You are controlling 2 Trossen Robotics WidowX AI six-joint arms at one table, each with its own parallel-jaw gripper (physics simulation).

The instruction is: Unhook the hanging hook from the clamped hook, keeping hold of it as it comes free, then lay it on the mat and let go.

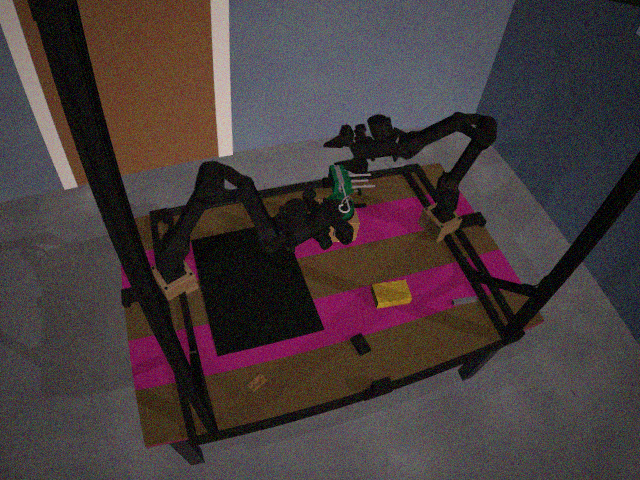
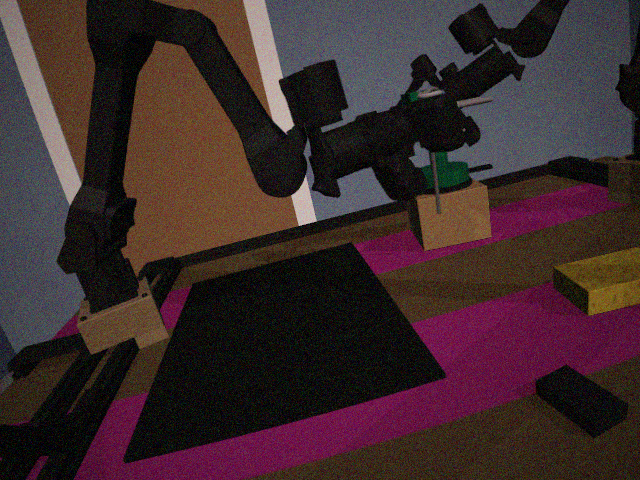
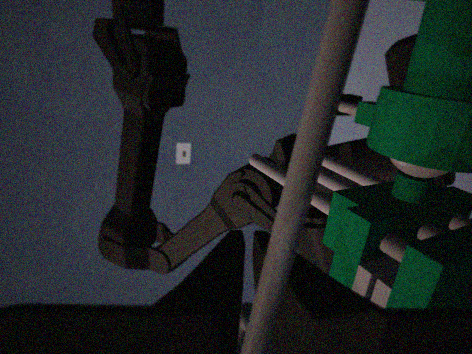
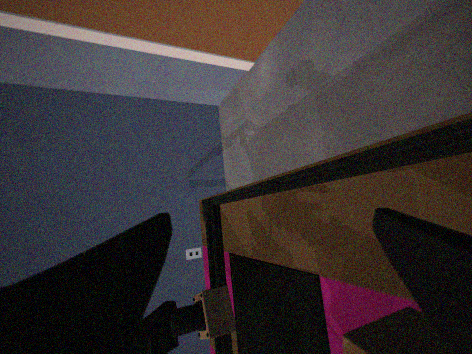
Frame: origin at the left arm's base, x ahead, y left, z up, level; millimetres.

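Seen in the pictures: left gripper, fingertip midpoint: (image 1: 351, 202) (image 3: 247, 242); right gripper, fingertip midpoint: (image 1: 328, 155) (image 4: 270, 220); left arm's base, link origin: (image 1: 171, 271) (image 2: 114, 297) (image 4: 200, 315); right arm's base, link origin: (image 1: 442, 214).
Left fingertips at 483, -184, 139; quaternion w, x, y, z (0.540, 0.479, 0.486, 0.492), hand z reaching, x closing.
Note:
Pixels of each thing's top centre, then the offset from my left fingertips to it, as dx, dy, dz. Level surfaces: height alone.
- hanging hook, top centre: (image 2: 429, 86) -22, +7, +39
- green clamp, top centre: (image 3: 359, 264) (image 2: 436, 85) (image 1: 350, 172) +47, +64, +37
- tan block, top centre: (image 2: 442, 185) (image 1: 338, 210) +35, +71, -120
- black mat, surface height: dz -200
- yellow block, top centre: (image 2: 615, 267) (image 1: 392, 291) -4, -219, -177
- small black block, top centre: (image 2: 579, 391) (image 1: 361, 343) -182, -280, -191
- grey piece, top centre: (image 1: 465, 299) +167, -380, -191
- small tan piece, top centre: (image 1: 256, 382) -466, -200, -197
The hanging hook (image 1: 345, 205) (image 2: 435, 186) (image 3: 305, 168) is a thin grey rod with a pale curved end. It hangs at the green clamp (image 1: 339, 185) (image 2: 450, 174) (image 3: 348, 239), which stands on a tan block (image 1: 353, 222) (image 2: 461, 219). I cannot tell the clamped hook apart from it. My left gripper (image 1: 339, 218) (image 2: 443, 130) (image 3: 247, 242) is shut on the hanging hook's rod beside the clamp. My right gripper (image 1: 341, 138) (image 4: 270, 220) is open and empty, held high behind the clamp. The black mat (image 1: 251, 295) (image 2: 280, 343) (image 4: 277, 309) lies on the left half of the table.
A yellow block (image 1: 391, 293), a small black block (image 1: 360, 344), a grey piece (image 1: 465, 301) and a small tan piece (image 1: 257, 382) lie on the striped table top. A black frame (image 1: 413, 376) runs round the table, with a tall post (image 1: 113, 210) at the left.

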